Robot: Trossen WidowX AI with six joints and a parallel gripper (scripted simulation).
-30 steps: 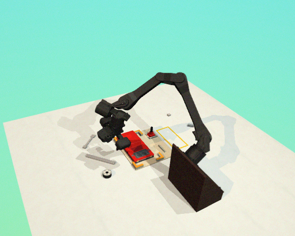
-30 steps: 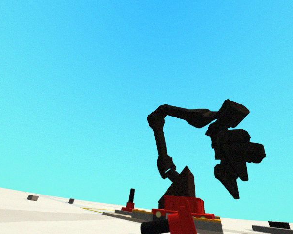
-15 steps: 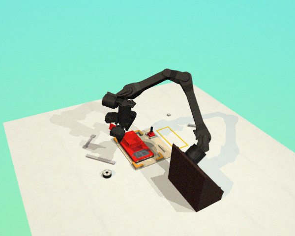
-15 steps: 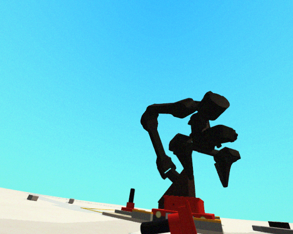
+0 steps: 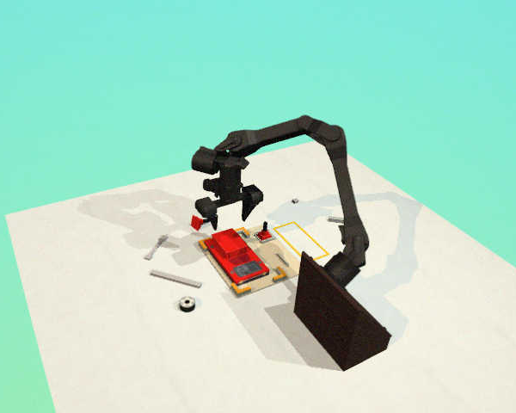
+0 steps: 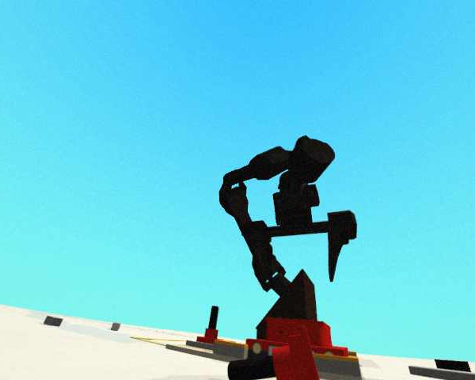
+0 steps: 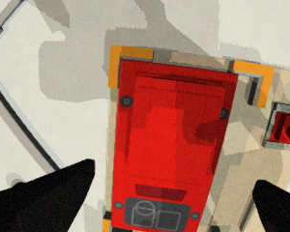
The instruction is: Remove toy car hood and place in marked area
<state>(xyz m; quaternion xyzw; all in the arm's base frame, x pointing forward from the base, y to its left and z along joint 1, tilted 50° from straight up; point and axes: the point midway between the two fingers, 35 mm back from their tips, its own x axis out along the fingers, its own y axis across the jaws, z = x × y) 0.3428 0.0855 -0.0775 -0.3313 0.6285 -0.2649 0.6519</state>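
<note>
Now: gripper tip 6 cm above the hood. From my gripper tip the other things lie so: wheel: 19 cm to the left, 15 cm behind, 10 cm below; grey engine block: 8 cm below.
</note>
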